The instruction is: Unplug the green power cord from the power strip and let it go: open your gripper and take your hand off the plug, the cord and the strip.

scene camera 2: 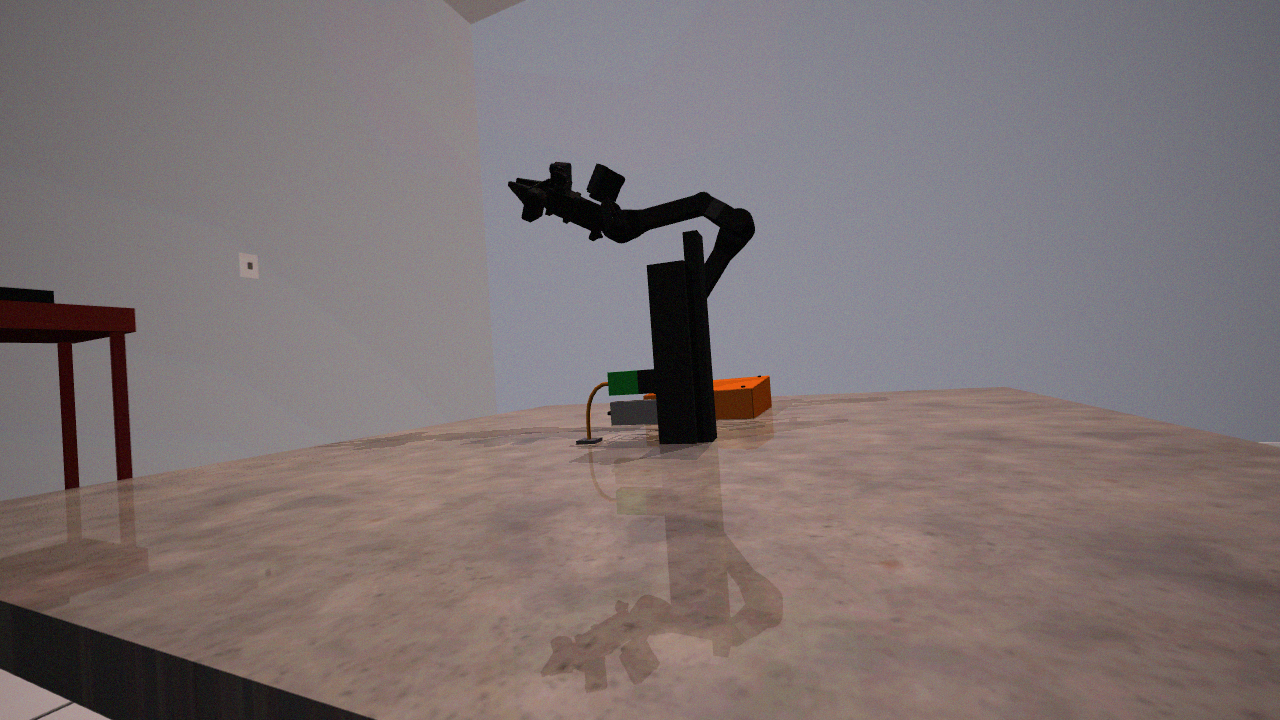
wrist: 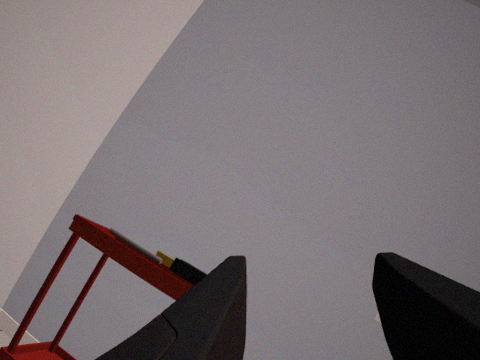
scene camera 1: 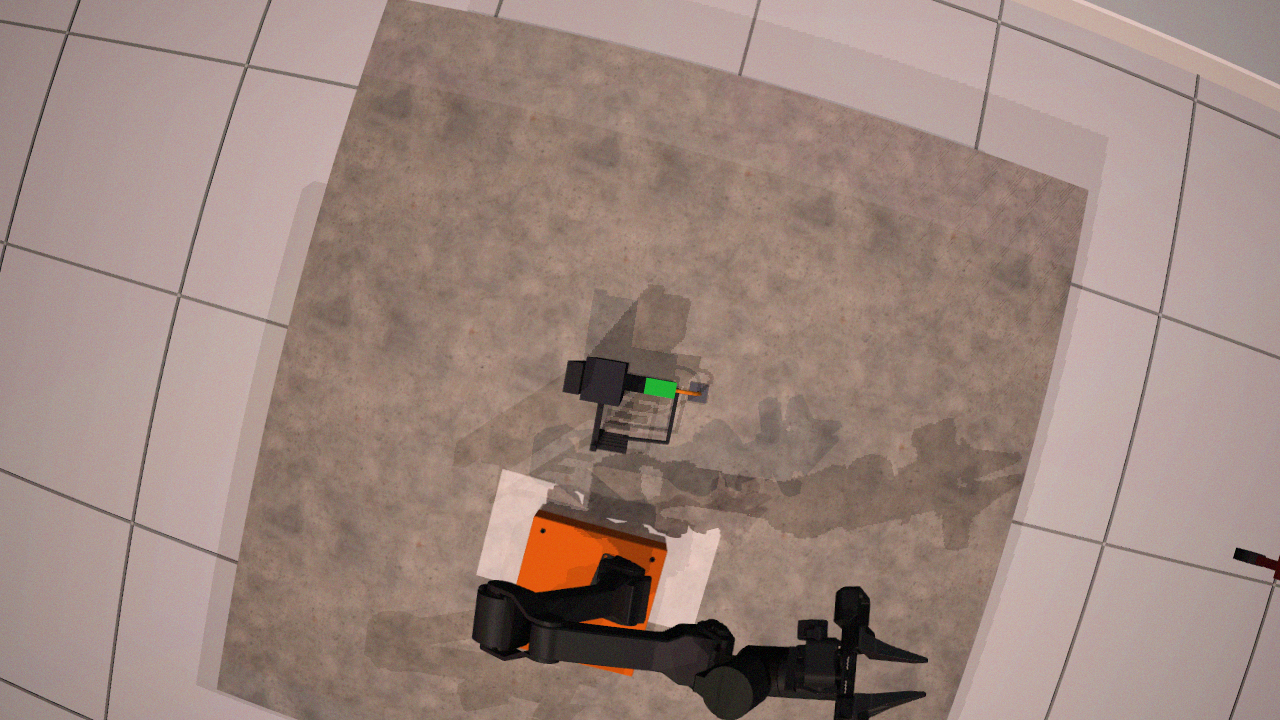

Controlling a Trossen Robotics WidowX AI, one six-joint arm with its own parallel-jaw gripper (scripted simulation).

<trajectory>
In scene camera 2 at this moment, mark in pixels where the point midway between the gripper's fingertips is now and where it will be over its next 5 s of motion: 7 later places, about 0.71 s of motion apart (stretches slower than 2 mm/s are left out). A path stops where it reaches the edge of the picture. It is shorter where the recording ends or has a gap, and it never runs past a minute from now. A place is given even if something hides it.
The gripper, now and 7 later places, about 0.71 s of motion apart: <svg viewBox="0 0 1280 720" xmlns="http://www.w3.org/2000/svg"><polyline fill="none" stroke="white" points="512,181 458,290 589,373 608,372 618,378 618,379 594,379 560,374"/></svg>
</trajectory>
